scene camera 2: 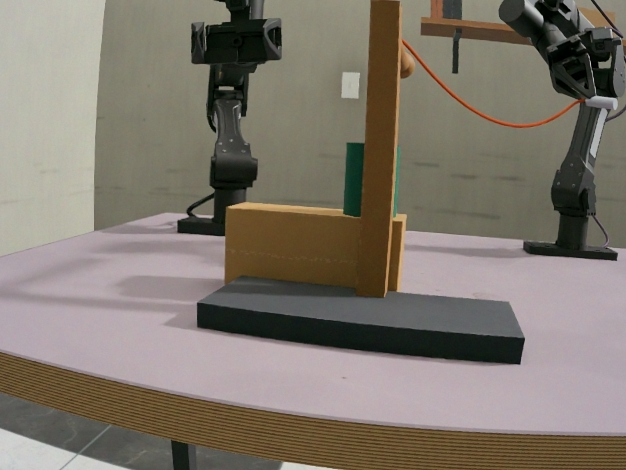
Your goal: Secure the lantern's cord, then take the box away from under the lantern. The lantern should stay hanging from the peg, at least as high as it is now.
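Where they show: left gripper, between the fingertips: [593, 100]; right gripper, between the fingertips: [229, 33]; left arm's base, origin of its link: [570, 251].
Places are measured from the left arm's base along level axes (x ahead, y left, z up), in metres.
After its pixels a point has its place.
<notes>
The green lantern [353, 179] {x 0.466, y -0.419, z 0.134 m} is upright on the tan box [293, 245] {x 0.469, y -0.481, z 0.058 m}, partly hidden behind the wooden post [381, 151] {x 0.514, y -0.389, z 0.166 m}. The rounded wooden peg [407, 64] {x 0.321, y -0.365, z 0.289 m} sticks out near the post's top. The orange cord [519, 125] {x 0.281, y -0.197, z 0.222 m} runs from beside the peg, sags and rises to my left gripper [588, 97] {x 0.223, y -0.059, z 0.280 m} at the upper right. That gripper is shut on the cord, beside its white cylindrical end piece [601, 103] {x 0.244, y -0.052, z 0.274 m}. The cord's run between peg and lantern is hidden behind the post. My right gripper [236, 41] {x 0.338, y -0.612, z 0.326 m} is open and empty, high at the upper left.
The post stands on a dark grey base slab [353, 326] {x 0.604, y -0.399, z 0.016 m}, in front of the box. The box reaches left past the post. The robot's two arm mounts stand at the back of the pale table [252, 369] {x 0.671, y -0.470, z -0.006 m}. A wooden shelf [475, 31] is on the back wall.
</notes>
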